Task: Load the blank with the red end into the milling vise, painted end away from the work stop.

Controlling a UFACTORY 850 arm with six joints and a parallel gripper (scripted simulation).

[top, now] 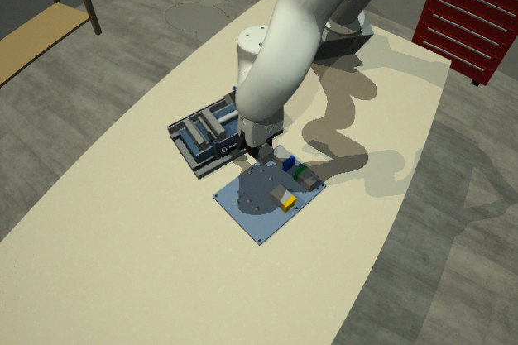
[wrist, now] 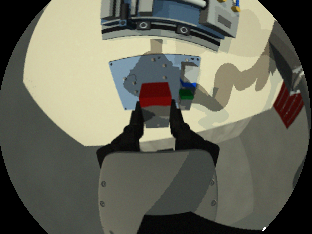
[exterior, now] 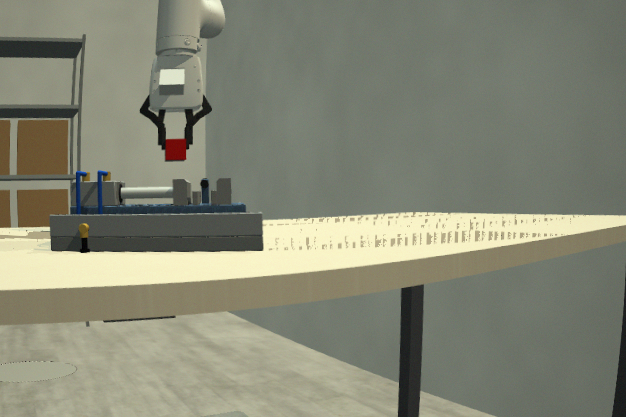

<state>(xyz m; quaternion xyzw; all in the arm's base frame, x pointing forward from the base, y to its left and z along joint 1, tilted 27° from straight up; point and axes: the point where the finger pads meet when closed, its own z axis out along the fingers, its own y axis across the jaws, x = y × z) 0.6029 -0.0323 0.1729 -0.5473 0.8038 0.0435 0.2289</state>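
Now: the moving jaw 18 cm to the right of my hand, 10 cm below it and 6 cm behind it. Also, from my hand: yellow-ended blank 15 cm below, 9 cm to the left, 3 cm ahead; then red-ended blank 2 cm below; then blue-ended blank 15 cm below, 9 cm behind, 3 cm to the left.
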